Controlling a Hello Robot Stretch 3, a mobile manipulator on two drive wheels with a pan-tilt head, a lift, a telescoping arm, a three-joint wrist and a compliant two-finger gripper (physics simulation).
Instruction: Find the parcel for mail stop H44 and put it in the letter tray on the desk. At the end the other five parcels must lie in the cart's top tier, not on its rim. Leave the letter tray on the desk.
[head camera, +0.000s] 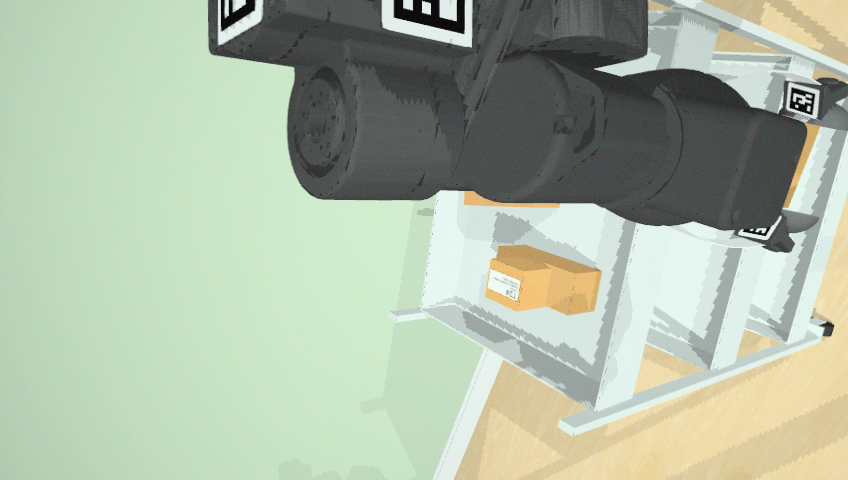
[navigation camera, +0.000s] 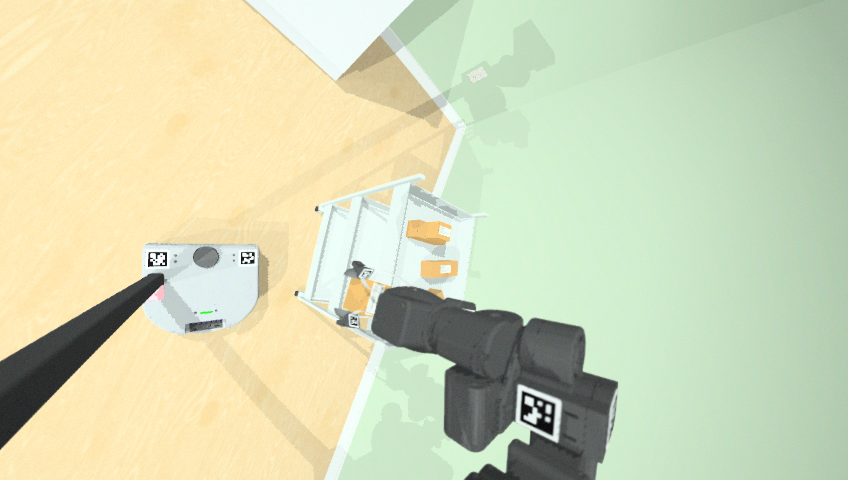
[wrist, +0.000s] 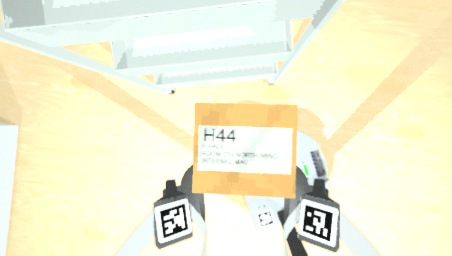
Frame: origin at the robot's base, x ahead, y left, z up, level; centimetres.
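Where they show: gripper, fingertip midpoint: (head camera: 808, 168) (navigation camera: 346, 291) (wrist: 243, 184); robot's base, origin of the base link: (navigation camera: 206, 256).
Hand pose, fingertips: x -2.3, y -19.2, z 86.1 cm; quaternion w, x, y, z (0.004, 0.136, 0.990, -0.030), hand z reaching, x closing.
Note:
Each offset is from my fingertips to the top centre of the thing. "*": to the spot under its first point.
The orange-brown parcel @(dy -2.9, dx -1.0, dz +4.6 cm) (head camera: 800, 166) (navigation camera: 357, 297) (wrist: 245, 115) has a white label reading H44 in the wrist view. My gripper (head camera: 818, 166) (navigation camera: 355, 295) (wrist: 243, 184) is shut on it, one finger at each side. The parcel is held up, with floor behind it in the wrist view. In the head camera the wrist hides most of it. The pale cart (head camera: 618, 333) (navigation camera: 398, 220) (wrist: 200, 15) has other parcels (head camera: 574, 288) (navigation camera: 439, 268) in its top tier, some close together. Another parcel (head camera: 511, 201) is mostly hidden by the arm. The letter tray does not show.
A green wall stands beside the cart. A white, box-like piece @(* dy -16.5, dx +98.4, dz -55.0 cm) (navigation camera: 333, 29) stands at the top of the navigation view; I cannot tell whether it is the desk. My base (navigation camera: 202, 291) is on the wood floor left of the cart, and the dark mast (navigation camera: 89, 344) crosses the lower left.

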